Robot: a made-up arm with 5 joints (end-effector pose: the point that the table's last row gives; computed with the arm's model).
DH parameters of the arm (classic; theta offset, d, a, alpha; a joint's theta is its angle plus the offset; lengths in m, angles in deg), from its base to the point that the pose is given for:
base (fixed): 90 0.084 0 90
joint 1: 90 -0.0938 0.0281 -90
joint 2: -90 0.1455 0.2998 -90
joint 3: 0 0.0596 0.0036 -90
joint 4: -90 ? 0.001 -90
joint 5: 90 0.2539 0.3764 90
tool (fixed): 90 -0.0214 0 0
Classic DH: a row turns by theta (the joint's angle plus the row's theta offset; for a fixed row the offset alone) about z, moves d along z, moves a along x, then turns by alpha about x.
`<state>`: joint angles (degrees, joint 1 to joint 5).
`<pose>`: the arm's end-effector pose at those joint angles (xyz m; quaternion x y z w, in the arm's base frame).
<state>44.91 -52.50 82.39 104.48 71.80</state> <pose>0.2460 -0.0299 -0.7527 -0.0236 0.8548 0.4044 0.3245</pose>
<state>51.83 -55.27 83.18 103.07 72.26</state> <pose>0.2106 0.0959 -0.7584 -0.0019 0.8306 0.4670 0.3034</pose>
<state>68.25 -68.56 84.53 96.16 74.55</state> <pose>0.0135 0.4052 -0.6947 0.0421 0.7683 0.6119 0.1834</pose>
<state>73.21 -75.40 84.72 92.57 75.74</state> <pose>-0.0944 0.4838 -0.6455 0.0477 0.7494 0.6499 0.1176</pose>
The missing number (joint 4, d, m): -0.3438
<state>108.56 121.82 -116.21 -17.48 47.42</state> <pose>0.2214 0.2604 -0.0258 -0.3193 0.1617 0.7003 0.6177</pose>
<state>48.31 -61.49 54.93 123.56 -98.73</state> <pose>-0.0983 0.4179 -0.5261 0.1985 0.1275 -0.9621 0.1366</pose>
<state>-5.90 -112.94 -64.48 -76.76 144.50</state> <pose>-0.0047 -0.4300 -0.3046 0.5642 0.1107 -0.2424 0.7814</pose>
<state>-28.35 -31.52 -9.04 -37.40 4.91</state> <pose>0.3554 -0.8056 0.4670 -0.2459 -0.0676 -0.0476 0.9658</pose>
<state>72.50 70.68 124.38 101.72 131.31</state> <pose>0.2120 -0.5778 -0.1077 0.6219 0.1375 -0.0102 0.7708</pose>
